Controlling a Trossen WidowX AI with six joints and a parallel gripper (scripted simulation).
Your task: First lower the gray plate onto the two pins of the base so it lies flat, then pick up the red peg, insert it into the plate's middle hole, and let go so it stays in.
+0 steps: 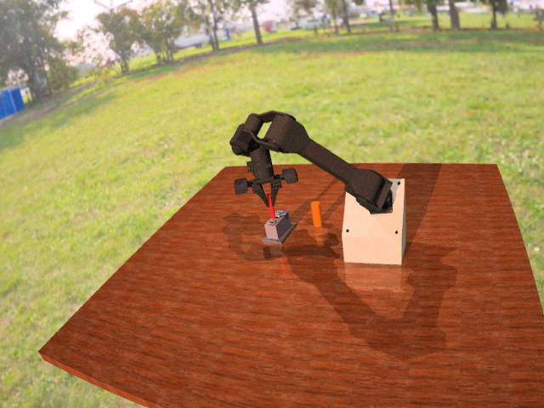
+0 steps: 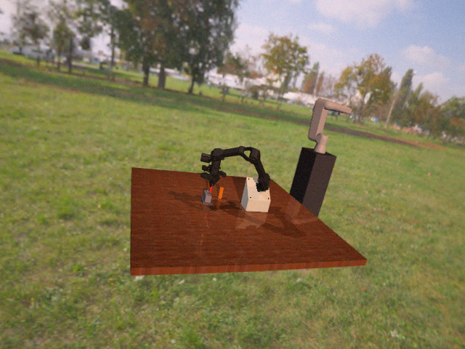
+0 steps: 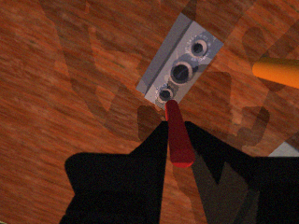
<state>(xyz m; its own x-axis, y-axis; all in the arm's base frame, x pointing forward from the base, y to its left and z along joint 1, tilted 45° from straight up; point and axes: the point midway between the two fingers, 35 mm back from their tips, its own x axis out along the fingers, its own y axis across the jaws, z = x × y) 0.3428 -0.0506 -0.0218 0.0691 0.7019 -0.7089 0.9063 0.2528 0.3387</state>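
My gripper tip is now 4 cm to the left of the gray plate and 7 cm above it. From my gripper tip the other things lie so: red peg right at my gripper tip; then orange cylinder 11 cm behind, 9 cm to the right, 8 cm below; then base 4 cm to the right, 11 cm below.
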